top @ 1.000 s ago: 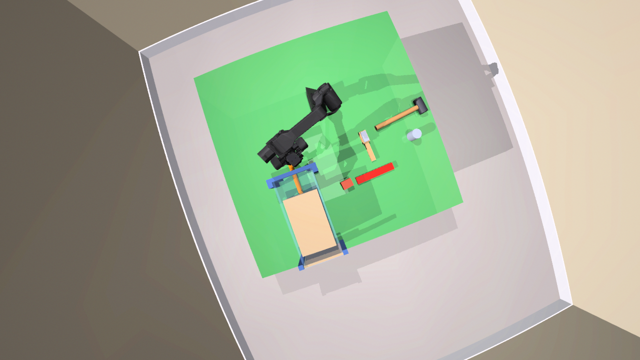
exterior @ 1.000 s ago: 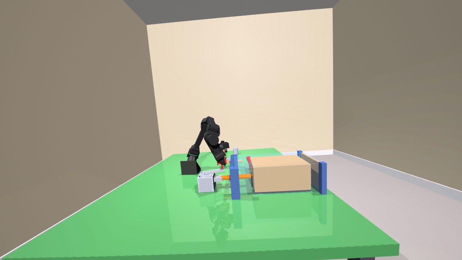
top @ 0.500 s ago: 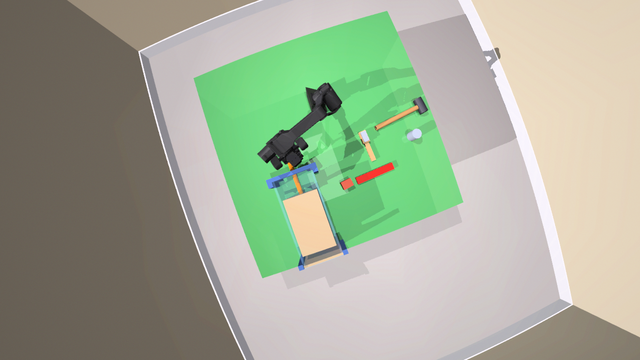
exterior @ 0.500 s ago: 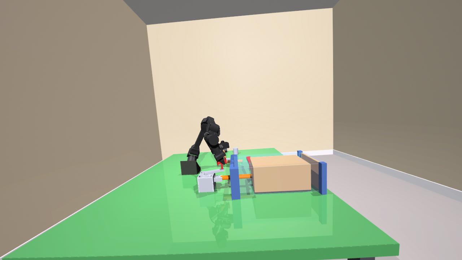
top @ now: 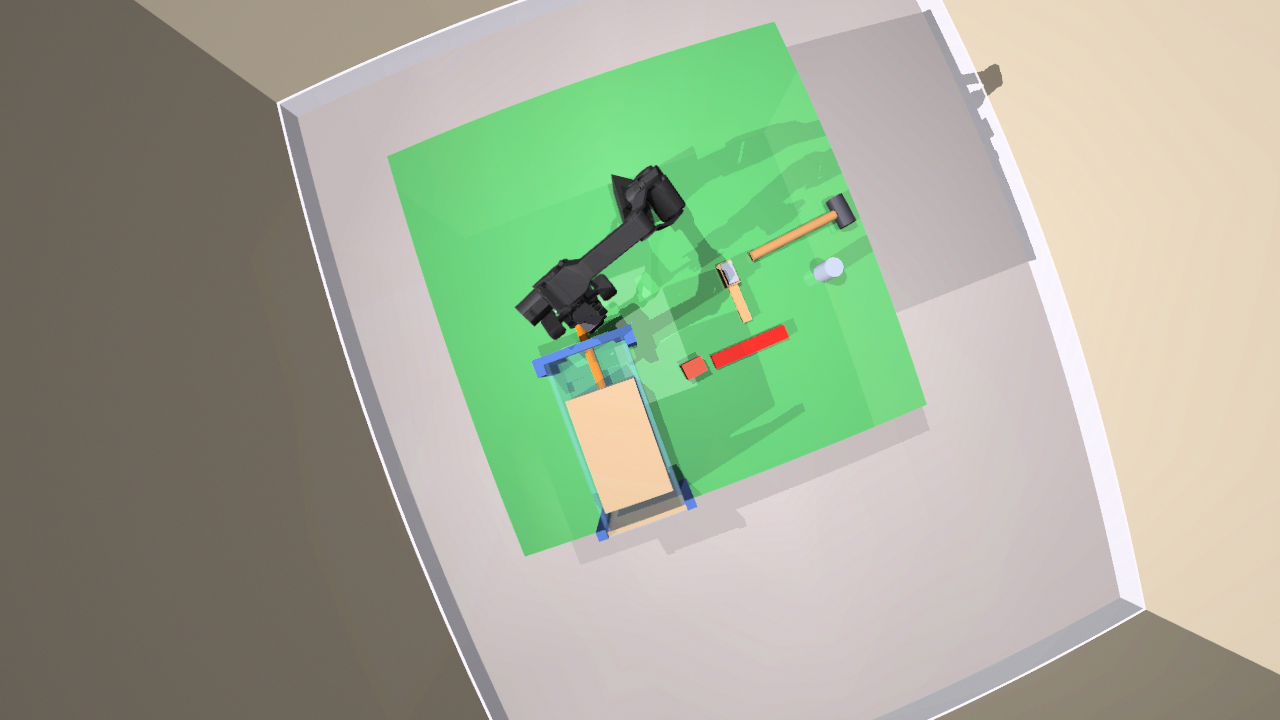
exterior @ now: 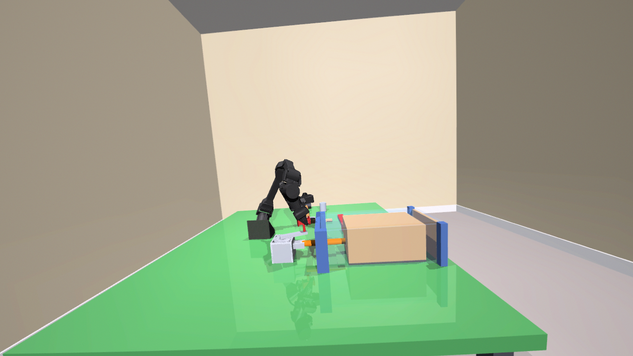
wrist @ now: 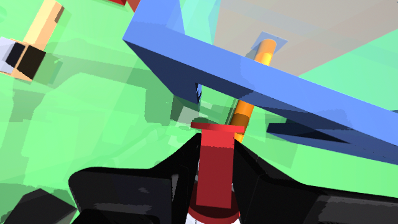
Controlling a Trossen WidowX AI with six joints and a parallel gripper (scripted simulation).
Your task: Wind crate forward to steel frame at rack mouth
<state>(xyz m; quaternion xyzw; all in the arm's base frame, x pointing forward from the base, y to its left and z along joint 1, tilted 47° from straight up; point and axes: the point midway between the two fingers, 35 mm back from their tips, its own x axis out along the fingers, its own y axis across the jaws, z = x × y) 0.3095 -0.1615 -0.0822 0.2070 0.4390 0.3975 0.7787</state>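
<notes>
My gripper tip is 50 mm past the winch handle, 30 mm above it and 20 mm to the left of it. Round my gripper tip: blue steel frame 60 mm ahead, 30 mm to the right, 30 mm below; then winch 110 mm behind, 100 mm below, 70 mm to the right; then red knob 10 mm to the right, 10 mm behind.
</notes>
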